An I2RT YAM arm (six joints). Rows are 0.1 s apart.
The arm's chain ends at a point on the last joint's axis. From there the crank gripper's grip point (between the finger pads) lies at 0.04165 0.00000 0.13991 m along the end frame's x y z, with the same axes.
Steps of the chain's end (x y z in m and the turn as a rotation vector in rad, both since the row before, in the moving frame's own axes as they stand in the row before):
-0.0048 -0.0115 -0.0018 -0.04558 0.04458 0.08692
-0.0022 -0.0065 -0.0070 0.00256 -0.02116 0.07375
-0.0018 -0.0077 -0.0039 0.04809 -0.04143 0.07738
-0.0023 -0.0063 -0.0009 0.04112 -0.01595 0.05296
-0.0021 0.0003 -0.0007 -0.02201 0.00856 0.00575
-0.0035 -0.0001 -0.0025 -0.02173 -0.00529 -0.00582
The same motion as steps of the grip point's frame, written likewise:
0.0009 -0.0013 -0.0040 -0.04558 0.04458 0.08692
-0.0053 -0.0039 -0.0061 0.00256 -0.02116 0.07375
-0.0075 -0.0115 -0.0024 0.04809 -0.04143 0.07738
-0.0044 -0.0099 -0.0003 0.04112 -0.01595 0.05296
-0.0009 0.0036 -0.0011 -0.02201 0.00856 0.00575
-0.0042 0.0027 -0.0023 -0.02173 -0.00529 -0.00582

